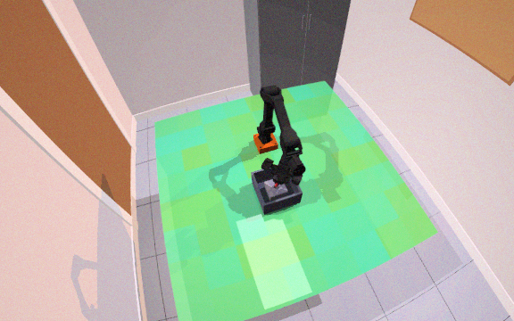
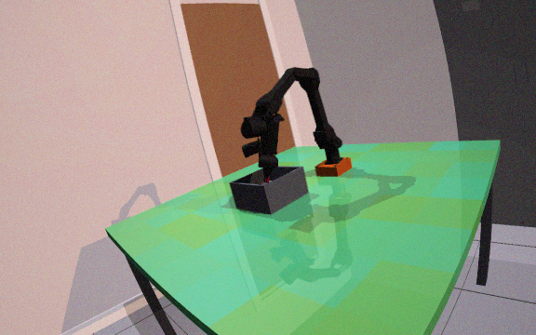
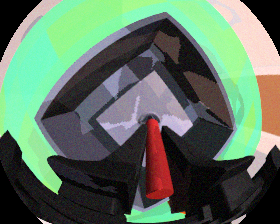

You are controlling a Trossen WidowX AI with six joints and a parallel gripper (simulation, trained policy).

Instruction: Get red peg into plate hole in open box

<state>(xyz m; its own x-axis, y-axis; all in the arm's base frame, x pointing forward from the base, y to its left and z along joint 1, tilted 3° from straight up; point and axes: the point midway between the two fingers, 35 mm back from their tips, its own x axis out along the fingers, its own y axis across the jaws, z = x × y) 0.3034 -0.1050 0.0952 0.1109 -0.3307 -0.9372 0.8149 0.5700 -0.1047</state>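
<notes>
Right now my gripper tip is 10 mm to the right of the red peg and 20 mm below it. From my gripper tip the other things lie so: dark grey box (60 mm below).
</notes>
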